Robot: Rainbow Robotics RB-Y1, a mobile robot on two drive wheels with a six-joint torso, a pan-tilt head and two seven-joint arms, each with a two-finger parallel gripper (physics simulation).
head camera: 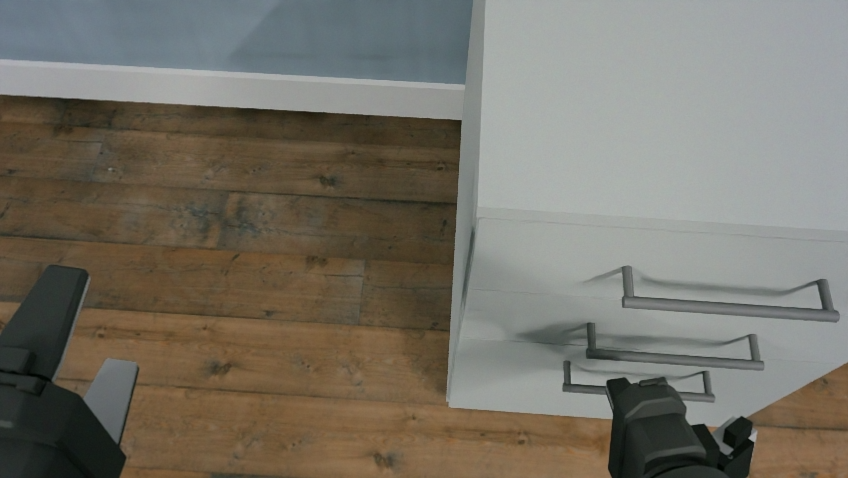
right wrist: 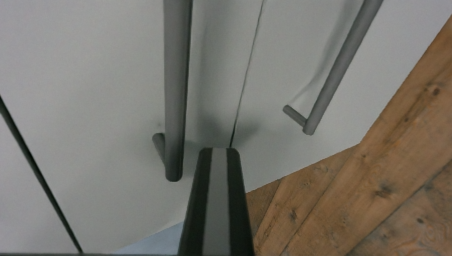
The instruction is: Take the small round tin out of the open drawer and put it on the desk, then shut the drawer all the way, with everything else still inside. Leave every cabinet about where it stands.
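Places are measured from the robot's base along level axes (x ahead, y left, z up), in millimetres.
Where they show: left gripper, fingertip midpoint: (head camera: pixel 99 321); right gripper, fingertip midpoint: (head camera: pixel 615 383) (right wrist: pixel 219 164).
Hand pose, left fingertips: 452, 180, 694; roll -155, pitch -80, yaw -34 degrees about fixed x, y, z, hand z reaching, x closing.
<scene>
After its pixels a point has its place, as x, y, z.
A white cabinet (head camera: pixel 653 118) @[621, -199, 646] (right wrist: pixel 100 100) @[527, -217, 462] stands at the right of the head view. Its three drawer fronts look about flush; a very small gap cannot be ruled out. They carry a top handle (head camera: pixel 730 307) @[490, -257, 569], a middle handle (head camera: pixel 671 357) @[491, -254, 438] and a bottom handle (head camera: pixel 584 388) @[497, -197, 317]. The tin, the desk and the drawer's contents do not show. My right gripper (head camera: pixel 644 385) (right wrist: pixel 219 164) @[473, -201, 421] is shut and empty; its fingertips are in front of the drawer fronts, beside the end of a grey handle (right wrist: pixel 176 90) @[489, -234, 435]. My left gripper (head camera: pixel 95 317) @[452, 180, 694] is open and empty, over the floor at the left.
A wooden floor (head camera: pixel 267 368) @[640, 228, 0] (right wrist: pixel 390 175) @[491, 1, 1] lies left of and in front of the cabinet. A blue-grey wall (head camera: pixel 178 35) @[1201, 381, 178] with a white baseboard (head camera: pixel 237 89) @[1178, 304, 56] runs behind it at the upper left. Another handle (right wrist: pixel 345 60) @[490, -240, 315] shows at the upper right of the right wrist view.
</scene>
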